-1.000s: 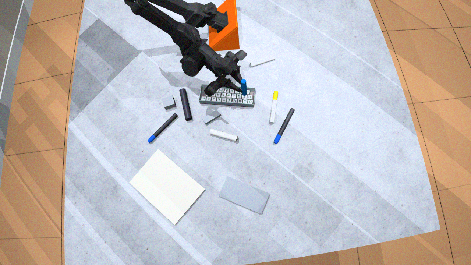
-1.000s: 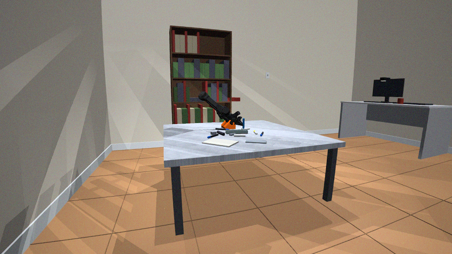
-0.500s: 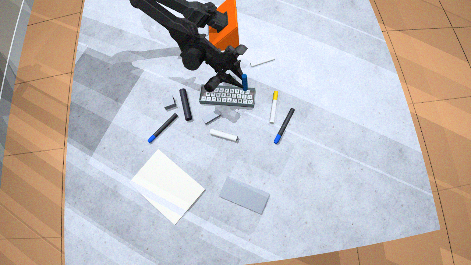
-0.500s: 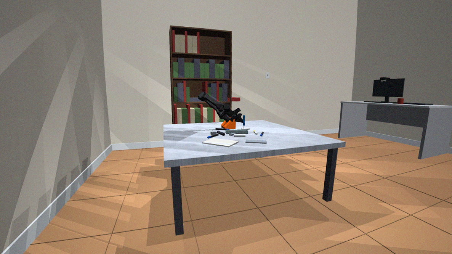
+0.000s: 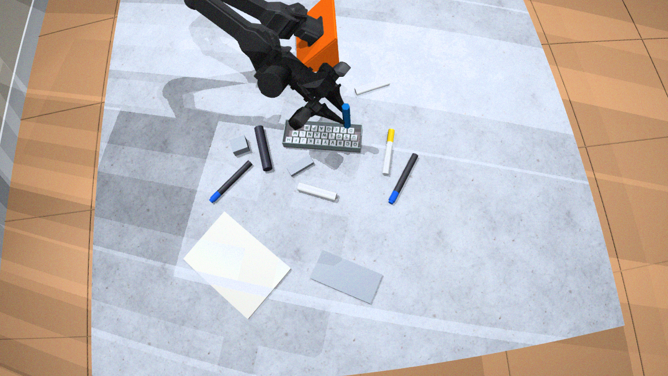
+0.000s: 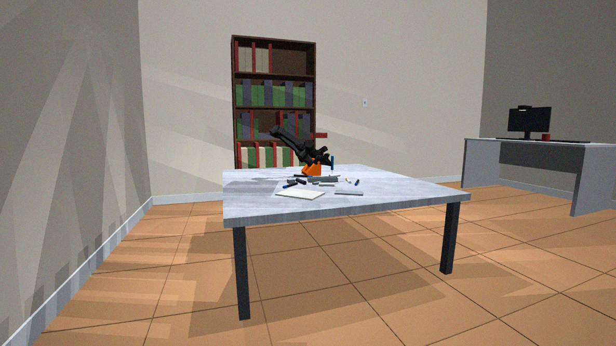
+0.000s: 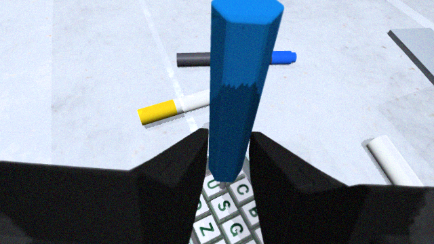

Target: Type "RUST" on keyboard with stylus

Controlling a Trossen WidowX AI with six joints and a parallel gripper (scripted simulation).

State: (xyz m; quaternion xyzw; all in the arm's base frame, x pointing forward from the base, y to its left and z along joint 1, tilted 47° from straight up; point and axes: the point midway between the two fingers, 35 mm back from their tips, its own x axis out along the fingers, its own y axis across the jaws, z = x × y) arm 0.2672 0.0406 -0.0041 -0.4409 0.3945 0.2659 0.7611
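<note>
Now: the T key 1 cm ahead of my gripper tip, 8 cm to the right of it and 9 cm below it. The rest, counted from my gripper tip: yellow-capped marker (4 cm ahead, 10 cm to the left, 10 cm below); blue stylus (2 cm below); dark cylinder (22 cm to the right, 9 cm below).
</note>
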